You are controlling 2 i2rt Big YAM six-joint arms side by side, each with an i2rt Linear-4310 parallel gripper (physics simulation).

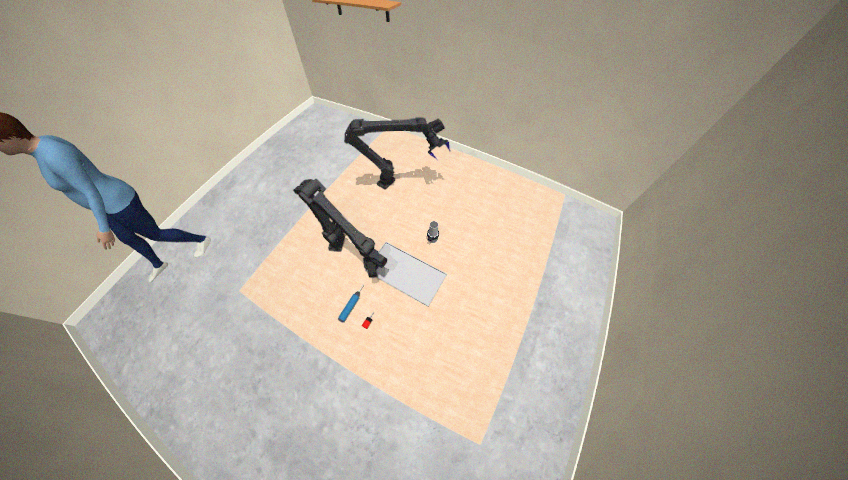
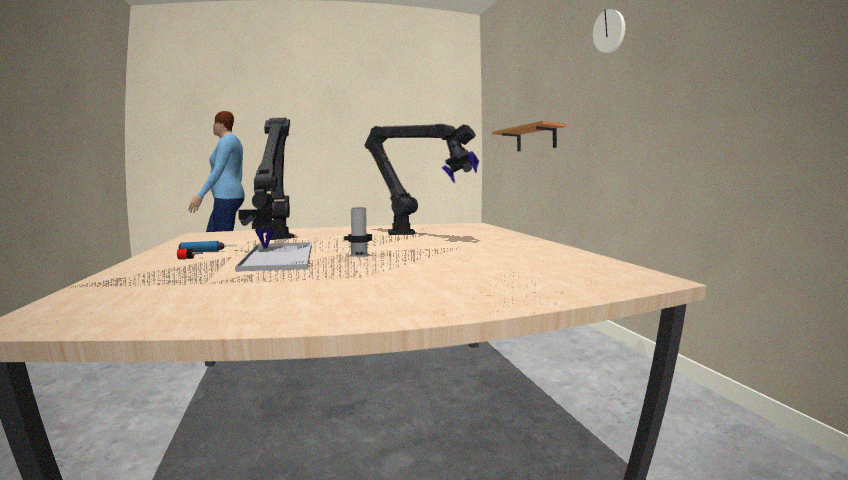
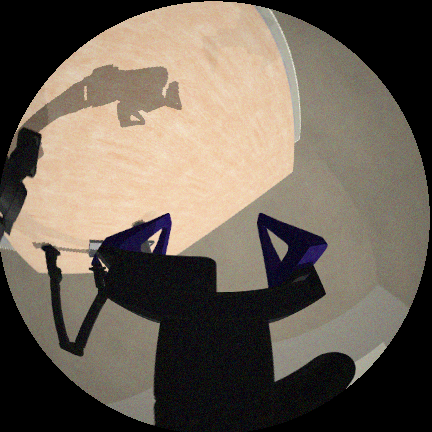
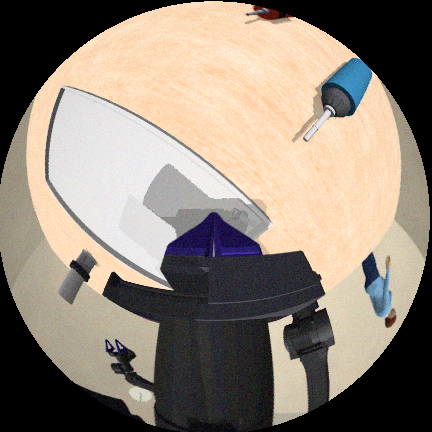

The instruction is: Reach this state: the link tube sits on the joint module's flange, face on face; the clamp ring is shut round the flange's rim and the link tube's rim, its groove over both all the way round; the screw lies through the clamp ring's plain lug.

Scene:
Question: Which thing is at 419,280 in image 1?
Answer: A shallow grey tray.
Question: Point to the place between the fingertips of my left gripper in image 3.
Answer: At 213,217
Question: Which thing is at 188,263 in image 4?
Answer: My right gripper.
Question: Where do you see a shallow grey tray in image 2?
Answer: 278,255

